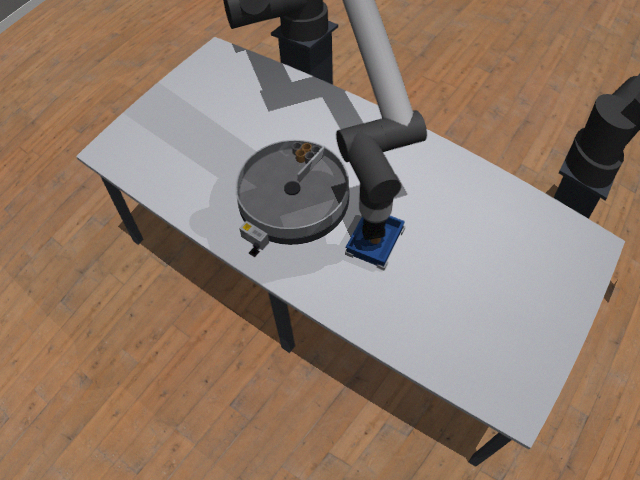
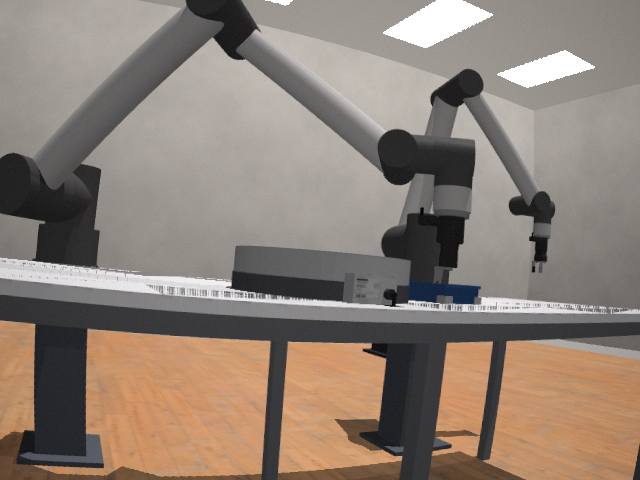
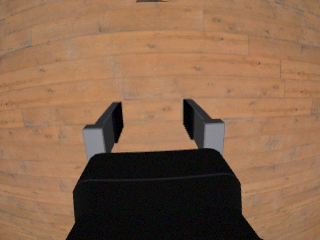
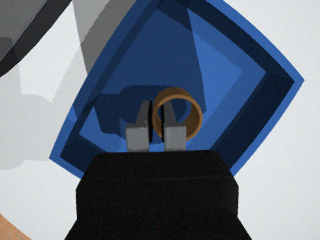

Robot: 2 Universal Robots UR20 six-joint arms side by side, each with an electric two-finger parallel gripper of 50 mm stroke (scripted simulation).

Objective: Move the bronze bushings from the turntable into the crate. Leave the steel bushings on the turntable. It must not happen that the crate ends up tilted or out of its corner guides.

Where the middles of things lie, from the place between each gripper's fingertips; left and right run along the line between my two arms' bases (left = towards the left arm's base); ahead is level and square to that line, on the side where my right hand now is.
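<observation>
With the blue crate (image 1: 357, 245) as my reference, I find my right hand 20 mm above it, 10 mm past it and 10 mm to the right of it.
</observation>
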